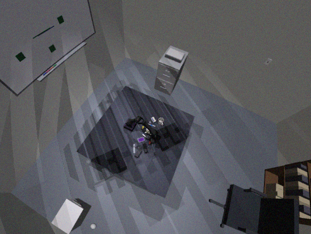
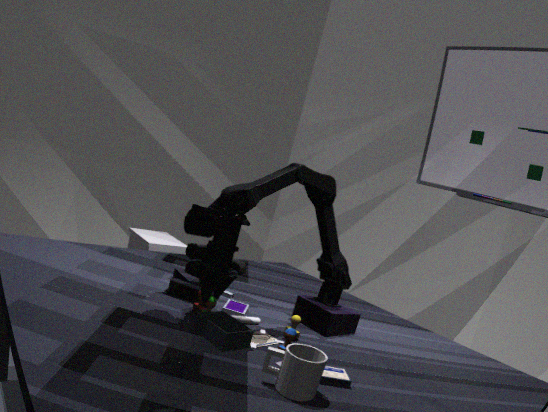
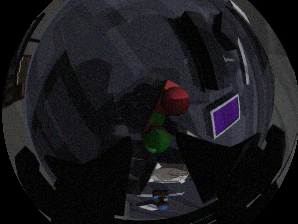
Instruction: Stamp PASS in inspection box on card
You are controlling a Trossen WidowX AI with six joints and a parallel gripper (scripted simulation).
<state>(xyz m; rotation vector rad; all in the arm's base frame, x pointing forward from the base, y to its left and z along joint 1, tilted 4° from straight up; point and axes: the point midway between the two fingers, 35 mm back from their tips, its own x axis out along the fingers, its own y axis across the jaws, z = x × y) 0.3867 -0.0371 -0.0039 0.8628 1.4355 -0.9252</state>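
My gripper tip is now 40 mm above the green-knobbed stamp. Also, from my gripper tip: dark box: 30 mm behind, 140 mm to the right, 40 mm below; red-knobbed stamp: 40 mm to the right, 40 mm below; dark tray: 10 mm ahead, 100 mm to the left, 40 mm below.
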